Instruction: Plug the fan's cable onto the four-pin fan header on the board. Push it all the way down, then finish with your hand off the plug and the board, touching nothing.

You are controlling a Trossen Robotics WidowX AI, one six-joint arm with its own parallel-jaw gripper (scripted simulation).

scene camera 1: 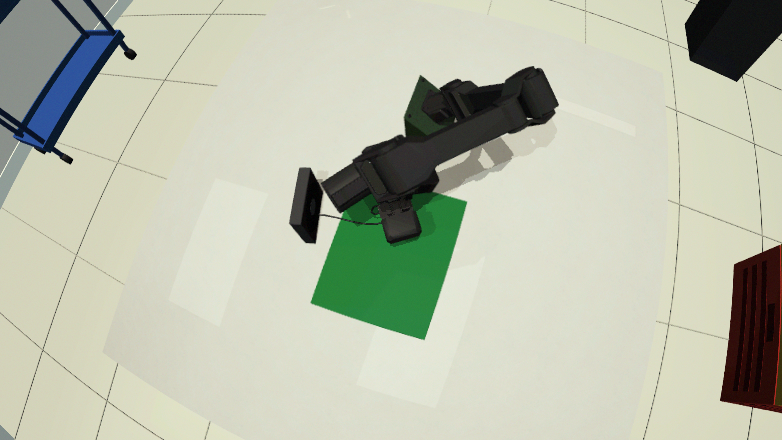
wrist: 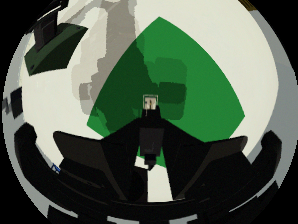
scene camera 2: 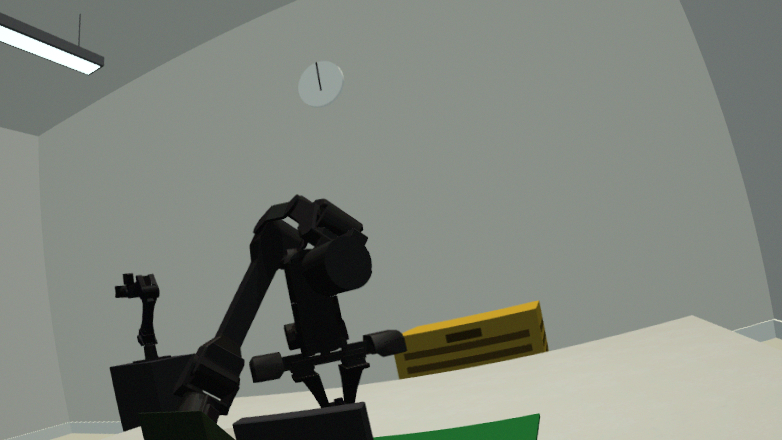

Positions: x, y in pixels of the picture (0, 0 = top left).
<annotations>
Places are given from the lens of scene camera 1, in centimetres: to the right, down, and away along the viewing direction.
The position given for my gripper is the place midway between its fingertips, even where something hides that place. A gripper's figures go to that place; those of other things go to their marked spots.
my gripper (scene camera 1: 393, 207): 0, -2, 87
black fan (scene camera 1: 304, 218): -16, 0, 83
</annotations>
